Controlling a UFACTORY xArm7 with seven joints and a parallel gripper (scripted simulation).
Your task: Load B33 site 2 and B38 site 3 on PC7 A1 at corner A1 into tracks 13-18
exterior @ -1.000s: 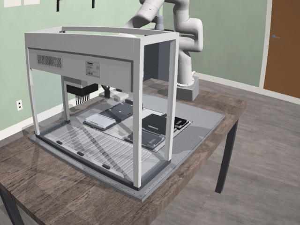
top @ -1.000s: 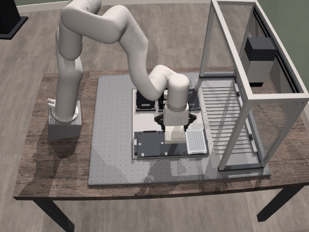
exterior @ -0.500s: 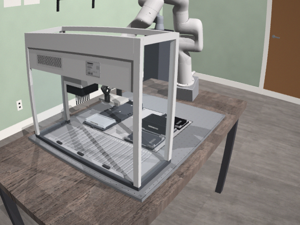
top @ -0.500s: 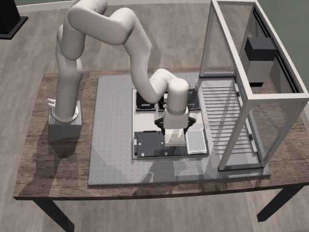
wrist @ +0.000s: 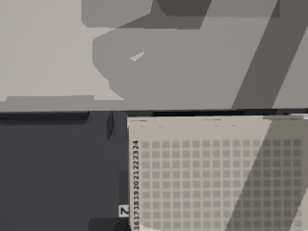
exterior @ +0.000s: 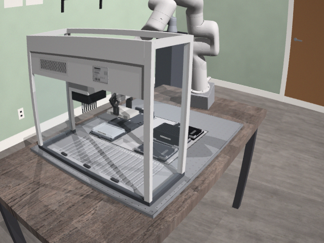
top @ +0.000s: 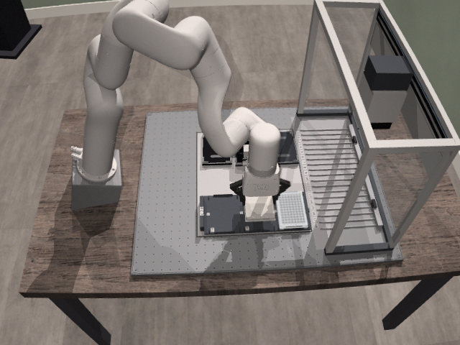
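Right now the dark carrier PC7 is 70 mm below my hand. Round my hand: 96-well plate B38: 100 mm ahead, 20 mm to the left, 60 mm below; then cream 384-well plate B33: 10 mm below; then black deep-well block B83: 60 mm behind, 250 mm to the left, 50 mm below.
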